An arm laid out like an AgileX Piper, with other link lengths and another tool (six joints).
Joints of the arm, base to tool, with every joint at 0 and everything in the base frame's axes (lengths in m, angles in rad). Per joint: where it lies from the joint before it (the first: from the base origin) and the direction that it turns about. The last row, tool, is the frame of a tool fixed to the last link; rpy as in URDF.
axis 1: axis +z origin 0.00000 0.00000 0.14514
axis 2: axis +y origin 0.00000 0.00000 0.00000
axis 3: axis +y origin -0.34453 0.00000 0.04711
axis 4: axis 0.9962 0 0.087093 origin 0.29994 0.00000 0.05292
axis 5: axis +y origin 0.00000 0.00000 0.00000
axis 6: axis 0.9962 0 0.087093 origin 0.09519 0.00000 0.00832
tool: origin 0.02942 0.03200 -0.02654 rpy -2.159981 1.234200 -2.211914
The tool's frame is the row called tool.
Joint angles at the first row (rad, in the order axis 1, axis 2, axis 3, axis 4, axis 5, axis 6):
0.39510, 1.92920, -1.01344, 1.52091, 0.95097, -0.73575
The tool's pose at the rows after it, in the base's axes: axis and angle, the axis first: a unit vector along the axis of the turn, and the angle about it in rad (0 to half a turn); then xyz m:
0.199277 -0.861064 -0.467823 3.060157 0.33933 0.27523 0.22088
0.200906 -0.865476 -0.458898 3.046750 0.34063 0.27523 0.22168
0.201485 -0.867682 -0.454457 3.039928 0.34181 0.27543 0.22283
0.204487 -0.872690 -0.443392 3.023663 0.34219 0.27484 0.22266
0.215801 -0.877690 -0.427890 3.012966 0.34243 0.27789 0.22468
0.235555 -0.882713 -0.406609 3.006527 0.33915 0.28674 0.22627
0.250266 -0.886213 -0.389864 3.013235 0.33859 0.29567 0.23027
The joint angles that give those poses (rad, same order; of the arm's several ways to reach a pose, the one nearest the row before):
0.39510, 1.92921, -1.05902, 1.42398, 0.92950, -0.65854
0.39510, 1.92921, -1.07299, 1.38396, 0.92744, -0.62253
0.39510, 1.92919, -1.08296, 1.36177, 0.92743, -0.60042
0.39511, 1.92919, -1.09470, 1.31610, 0.92743, -0.56454
0.40439, 1.92920, -1.11968, 1.25758, 0.92561, -0.52408
0.43134, 1.92919, -1.14786, 1.19235, 0.91424, -0.48502
0.45522, 1.92920, -1.18038, 1.14108, 0.90105, -0.44862

